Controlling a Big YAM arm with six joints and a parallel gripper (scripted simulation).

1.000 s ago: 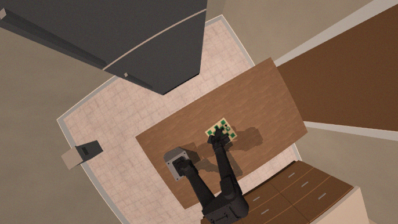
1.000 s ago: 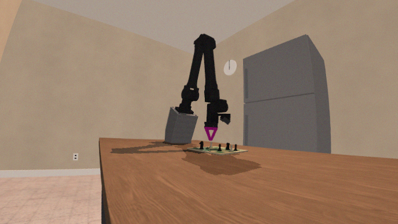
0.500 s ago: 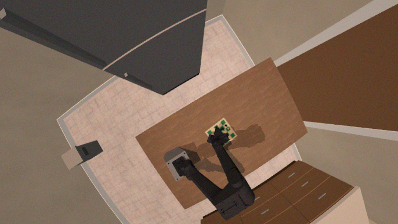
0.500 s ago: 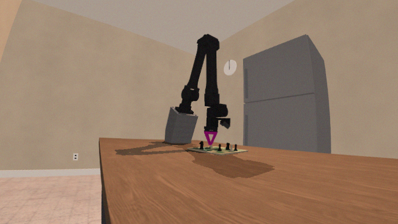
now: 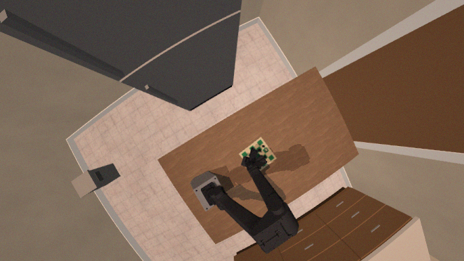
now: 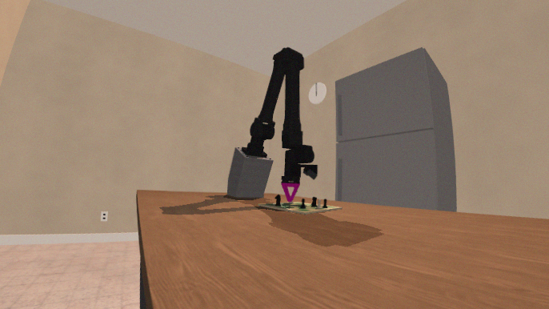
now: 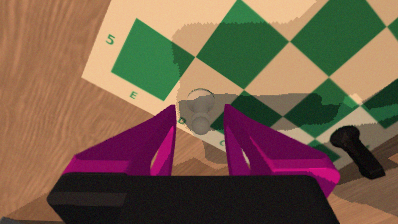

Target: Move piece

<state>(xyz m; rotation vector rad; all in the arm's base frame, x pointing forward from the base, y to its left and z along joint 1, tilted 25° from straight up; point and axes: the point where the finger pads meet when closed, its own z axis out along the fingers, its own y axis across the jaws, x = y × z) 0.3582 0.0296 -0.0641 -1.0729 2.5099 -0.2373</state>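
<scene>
My gripper is now 9 cm short of the chessboard, 2 cm to the left of it and 2 cm above it.
</scene>
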